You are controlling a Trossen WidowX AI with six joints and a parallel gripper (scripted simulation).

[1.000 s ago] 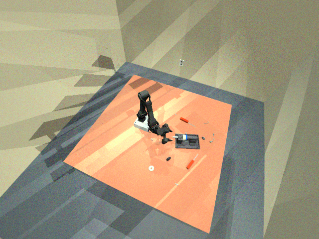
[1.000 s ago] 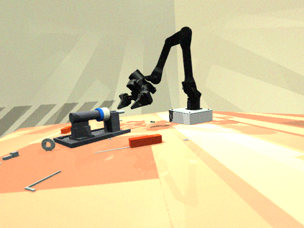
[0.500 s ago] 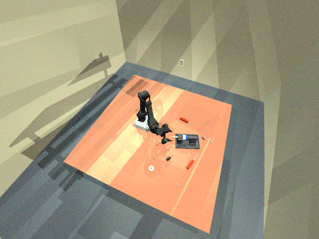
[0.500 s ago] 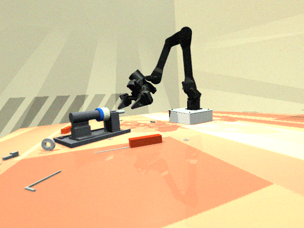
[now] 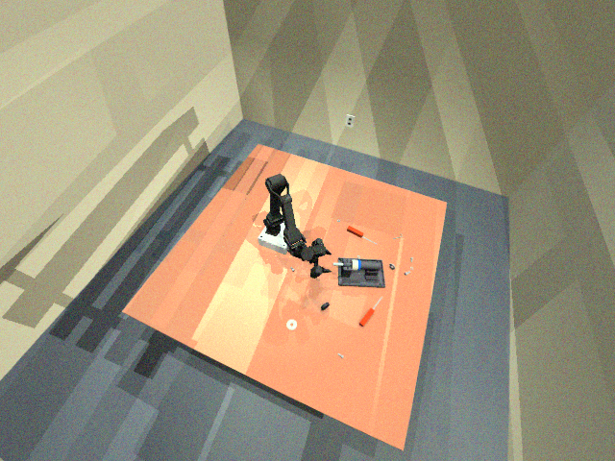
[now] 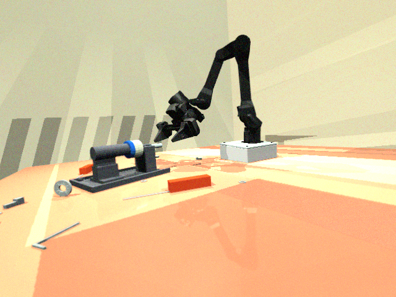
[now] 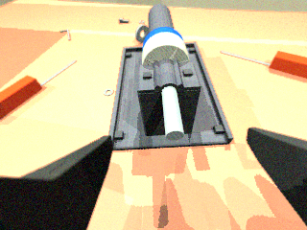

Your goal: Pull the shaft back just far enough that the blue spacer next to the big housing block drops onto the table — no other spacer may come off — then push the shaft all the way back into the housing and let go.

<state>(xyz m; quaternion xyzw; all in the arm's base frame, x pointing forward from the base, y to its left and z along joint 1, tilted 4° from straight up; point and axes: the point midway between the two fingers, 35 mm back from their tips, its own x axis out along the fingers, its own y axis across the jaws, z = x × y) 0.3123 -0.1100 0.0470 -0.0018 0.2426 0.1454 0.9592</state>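
The pale grey shaft is 8 cm ahead of my gripper tip, 2 cm to the left of it and 1 cm below it. Round my gripper tip: allen key 34 cm to the left, 31 cm ahead, 9 cm below; black cylinder 19 cm to the right, 7 cm below, 3 cm ahead; blue spacer 13 cm ahead, 4 cm to the left, 1 cm below.
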